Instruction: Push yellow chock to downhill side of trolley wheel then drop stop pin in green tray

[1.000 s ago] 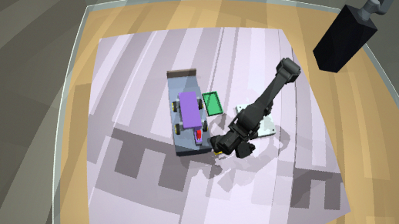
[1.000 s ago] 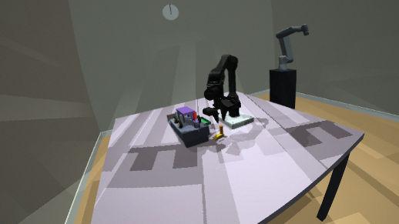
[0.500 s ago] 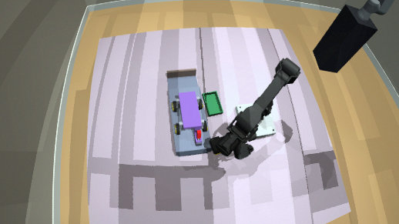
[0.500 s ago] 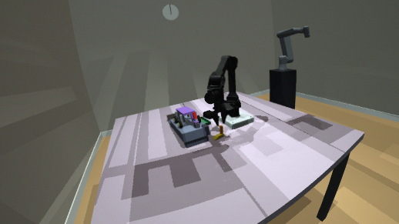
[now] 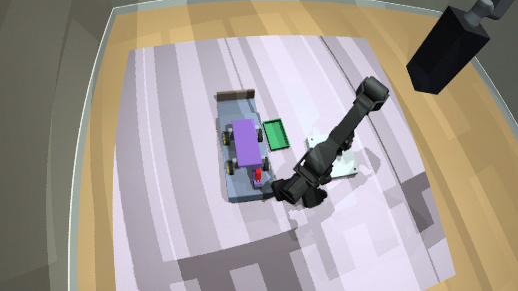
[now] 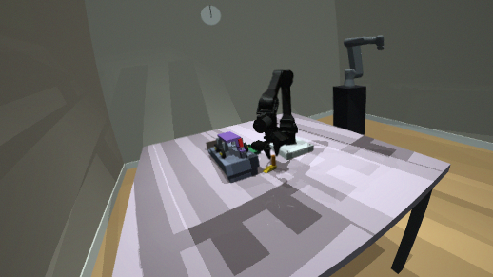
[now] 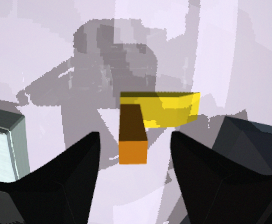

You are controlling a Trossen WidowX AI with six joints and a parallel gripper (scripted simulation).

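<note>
The yellow chock is 3 cm below my gripper tip, 2 cm ahead of it and 1 cm to the left of it. The rest, counted from my gripper tip: green tray (23 cm to the right, 6 cm below, 6 cm ahead); then red-headed stop pin (13 cm ahead, 8 cm above, 1 cm to the right); then purple trolley (17 cm ahead, 11 cm to the right, 6 cm above).
</note>
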